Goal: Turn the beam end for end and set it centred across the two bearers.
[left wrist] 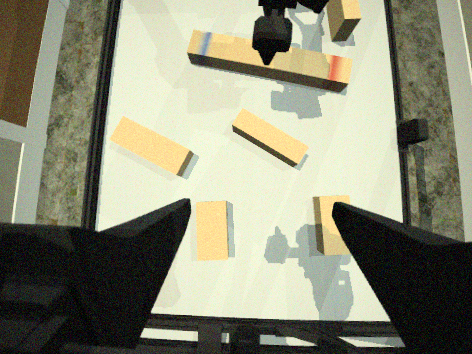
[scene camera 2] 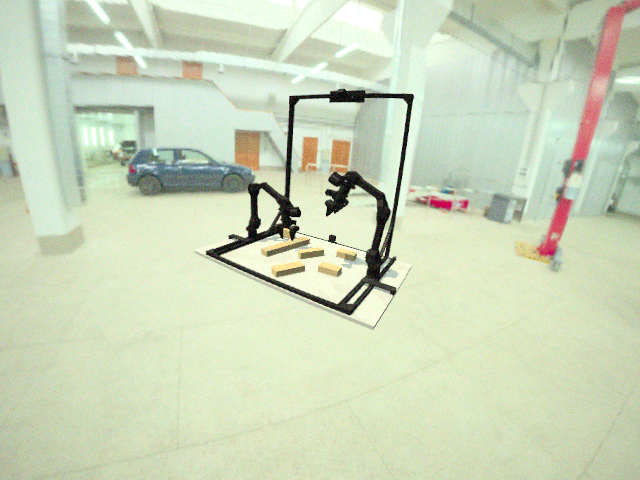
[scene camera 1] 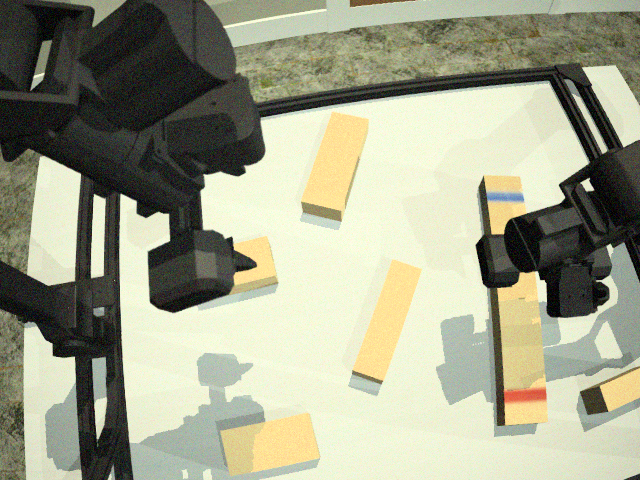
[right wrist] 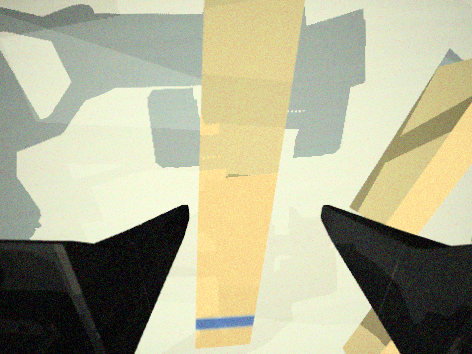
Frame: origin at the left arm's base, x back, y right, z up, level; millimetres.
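Seen in the pictures: left gripper, fingertip midpoint: (left wrist: 261, 206) (scene camera 2: 330, 214) (scene camera 1: 246, 217); right gripper, fingertip midpoint: (scene camera 2: 287, 239) (scene camera 1: 518, 281) (right wrist: 254, 211); left arm's base at its link origin: (left wrist: 244, 342) (scene camera 2: 372, 276) (scene camera 1: 95, 337); right arm's base at its link origin: (scene camera 2: 252, 237).
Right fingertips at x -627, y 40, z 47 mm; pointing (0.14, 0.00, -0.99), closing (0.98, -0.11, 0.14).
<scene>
Offsets run from my right fingertips to a thing's middle.
The long wooden beam @(dx -7, dy +5, dz -47 mm) (scene camera 1: 521, 356) (scene camera 2: 285, 246) (left wrist: 230, 53) (right wrist: 235, 225) lies flat on the table, blue band at the far end and red band at the near end in scene camera 1. Two short parallel blocks, apparently the bearers, stand apart at the left there: the upper one @(dx +394, dy -113, dz -47 mm) (scene camera 1: 261, 258) (scene camera 2: 329, 268) (left wrist: 212, 230) and the lower one @(dx +376, dy +148, dz -47 mm) (scene camera 1: 273, 444) (scene camera 2: 346, 254) (left wrist: 326, 227). Neither carries anything. My right gripper (scene camera 2: 287, 237) (right wrist: 254, 211) is open and empty above the beam, fingertips on either side of it in the wrist view. My left gripper (left wrist: 261, 206) is open and empty, high above the table.
Two loose blocks lie between beam and bearers: one @(dx +211, dy -262, dz -47 mm) (scene camera 1: 336, 160) (scene camera 2: 287, 268) (left wrist: 151, 146) towards the far rail and one @(dx +189, dy +7, dz -44 mm) (scene camera 1: 387, 320) (scene camera 2: 310, 253) (left wrist: 270, 137) nearer the beam. Another block @(dx -133, dy +187, dz -35 mm) (scene camera 1: 622, 390) (left wrist: 344, 19) lies beyond the beam's red end. A black frame (scene camera 2: 268, 277) borders the table.
</scene>
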